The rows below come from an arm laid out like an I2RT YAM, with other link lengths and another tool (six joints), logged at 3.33 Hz.
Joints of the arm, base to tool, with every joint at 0 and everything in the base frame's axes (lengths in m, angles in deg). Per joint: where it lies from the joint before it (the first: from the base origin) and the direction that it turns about. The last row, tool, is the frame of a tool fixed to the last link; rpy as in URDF.
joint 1: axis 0 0 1 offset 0 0 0.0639
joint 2: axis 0 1 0 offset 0.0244 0.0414 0.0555
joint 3: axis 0 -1 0 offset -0.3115 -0.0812 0
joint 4: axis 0 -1 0 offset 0.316 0.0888 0.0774
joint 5: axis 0 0 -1 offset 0.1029 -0.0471 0.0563
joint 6: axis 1 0 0 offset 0.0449 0 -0.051
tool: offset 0.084 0.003 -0.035 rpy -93.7 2.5 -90
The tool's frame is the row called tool.
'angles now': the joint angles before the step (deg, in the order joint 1, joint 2, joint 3, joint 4, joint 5, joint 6). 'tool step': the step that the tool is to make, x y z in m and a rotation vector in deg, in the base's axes. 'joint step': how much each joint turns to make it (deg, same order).
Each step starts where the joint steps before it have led.
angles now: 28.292 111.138 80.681 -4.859 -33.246 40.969
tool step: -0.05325 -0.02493 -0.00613 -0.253 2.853 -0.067
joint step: 0.225 -9.226 -12.292 1.155 -0.436 1.303
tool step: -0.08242 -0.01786 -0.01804 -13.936 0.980 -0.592
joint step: 5.891 -11.280 -8.692 -12.856 12.435 -4.565
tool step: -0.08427 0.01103 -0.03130 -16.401 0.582 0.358
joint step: 12.553 -3.812 -3.336 -11.175 16.917 2.402
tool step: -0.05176 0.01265 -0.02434 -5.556 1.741 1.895
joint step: 7.913 0.511 -2.154 -2.611 4.809 4.200
